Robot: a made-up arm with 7 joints. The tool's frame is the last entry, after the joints. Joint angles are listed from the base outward.
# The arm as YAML. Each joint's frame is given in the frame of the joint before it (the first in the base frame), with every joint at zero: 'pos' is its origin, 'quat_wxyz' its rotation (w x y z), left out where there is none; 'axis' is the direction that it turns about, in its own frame. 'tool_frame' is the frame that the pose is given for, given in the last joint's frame.
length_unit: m
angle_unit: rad
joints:
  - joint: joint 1
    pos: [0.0, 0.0, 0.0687]
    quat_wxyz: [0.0, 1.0, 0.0, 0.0]
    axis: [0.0, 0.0, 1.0]
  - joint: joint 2
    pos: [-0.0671, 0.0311, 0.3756]
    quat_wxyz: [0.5, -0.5, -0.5, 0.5]
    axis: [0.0, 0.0, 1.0]
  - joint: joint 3
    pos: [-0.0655, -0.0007, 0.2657]
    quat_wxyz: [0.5, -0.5, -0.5, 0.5]
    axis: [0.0, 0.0, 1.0]
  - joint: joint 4
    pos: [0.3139, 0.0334, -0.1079]
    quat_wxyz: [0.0, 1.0, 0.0, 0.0]
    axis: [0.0, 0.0, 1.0]
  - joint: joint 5
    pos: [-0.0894, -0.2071, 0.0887]
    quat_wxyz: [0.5, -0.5, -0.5, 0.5]
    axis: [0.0, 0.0, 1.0]
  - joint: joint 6
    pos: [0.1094, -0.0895, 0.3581]
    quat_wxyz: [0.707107, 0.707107, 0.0, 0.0]
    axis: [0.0, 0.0, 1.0]
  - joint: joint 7
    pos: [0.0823, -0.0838, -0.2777]
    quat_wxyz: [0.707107, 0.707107, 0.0, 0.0]
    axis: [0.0, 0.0, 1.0]
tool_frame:
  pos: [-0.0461, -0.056, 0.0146]
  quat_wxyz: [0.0, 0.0, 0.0, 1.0]
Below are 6 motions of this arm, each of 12 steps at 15 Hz.
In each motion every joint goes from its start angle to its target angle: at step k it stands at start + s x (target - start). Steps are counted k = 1, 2, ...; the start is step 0. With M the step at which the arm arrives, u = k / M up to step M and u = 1 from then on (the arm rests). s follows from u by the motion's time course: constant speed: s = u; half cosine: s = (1 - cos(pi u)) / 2; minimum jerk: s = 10 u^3 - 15 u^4 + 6 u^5.
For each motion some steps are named. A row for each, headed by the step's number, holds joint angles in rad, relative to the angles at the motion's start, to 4 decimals.
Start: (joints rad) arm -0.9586 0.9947 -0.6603 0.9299 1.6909 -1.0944 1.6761
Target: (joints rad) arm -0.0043 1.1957 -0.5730 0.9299 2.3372 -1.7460 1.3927
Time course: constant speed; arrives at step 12
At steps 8, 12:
8: 0.6362 0.1340 0.0582 0.0000 0.4309 -0.4344 -0.1889
12: 0.9543 0.2010 0.0873 0.0000 0.6463 -0.6516 -0.2834

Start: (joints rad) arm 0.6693 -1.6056 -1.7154 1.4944 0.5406 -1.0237 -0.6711
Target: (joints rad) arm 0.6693 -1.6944 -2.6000 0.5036 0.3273 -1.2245 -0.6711
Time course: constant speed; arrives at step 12
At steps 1, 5, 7, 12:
1: 0.0000 -0.0074 -0.0737 -0.0826 -0.0178 -0.0167 0.0000
5: 0.0000 -0.0370 -0.3686 -0.4128 -0.0889 -0.0837 0.0000
7: 0.0000 -0.0518 -0.5160 -0.5780 -0.1244 -0.1171 0.0000
12: 0.0000 -0.0888 -0.8846 -0.9908 -0.2133 -0.2008 0.0000

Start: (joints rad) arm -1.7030 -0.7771 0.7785 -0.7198 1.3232 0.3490 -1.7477
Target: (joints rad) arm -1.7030 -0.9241 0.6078 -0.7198 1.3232 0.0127 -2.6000
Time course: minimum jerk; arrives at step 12
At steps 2, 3, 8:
2: 0.0000 -0.0052 -0.0061 0.0000 0.0000 -0.0119 -0.0303
3: 0.0000 -0.0152 -0.0177 0.0000 0.0000 -0.0348 -0.0882
8: 0.0000 -0.1161 -0.1349 0.0000 0.0000 -0.2657 -0.6734

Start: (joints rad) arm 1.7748 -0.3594 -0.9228 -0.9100 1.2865 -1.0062 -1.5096
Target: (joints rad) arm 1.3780 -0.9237 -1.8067 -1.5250 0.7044 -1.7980 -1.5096
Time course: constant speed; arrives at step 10
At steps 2, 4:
2: -0.0794 -0.1129 -0.1768 -0.1230 -0.1164 -0.1584 0.0000
4: -0.1587 -0.2257 -0.3536 -0.2460 -0.2328 -0.3167 0.0000

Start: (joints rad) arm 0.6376 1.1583 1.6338 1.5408 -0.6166 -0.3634 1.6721
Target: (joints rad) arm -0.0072 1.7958 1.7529 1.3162 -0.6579 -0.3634 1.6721
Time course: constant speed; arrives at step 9
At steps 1, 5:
1: -0.0716 0.0708 0.0132 -0.0250 -0.0046 0.0000 0.0000
5: -0.3582 0.3542 0.0662 -0.1248 -0.0229 0.0000 0.0000

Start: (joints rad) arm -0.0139 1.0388 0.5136 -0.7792 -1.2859 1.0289 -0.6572
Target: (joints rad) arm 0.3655 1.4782 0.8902 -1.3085 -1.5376 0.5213 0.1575
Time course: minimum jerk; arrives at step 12
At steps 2, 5, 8, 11, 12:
2: 0.0135 0.0156 0.0134 -0.0188 -0.0089 -0.0180 0.0289
5: 0.1315 0.1523 0.1305 -0.1835 -0.0872 -0.1759 0.2824
8: 0.2998 0.3472 0.2976 -0.4182 -0.1989 -0.4011 0.6437
11: 0.3775 0.4372 0.3747 -0.5266 -0.2504 -0.5050 0.8106
12: 0.3794 0.4394 0.3766 -0.5293 -0.2517 -0.5076 0.8147

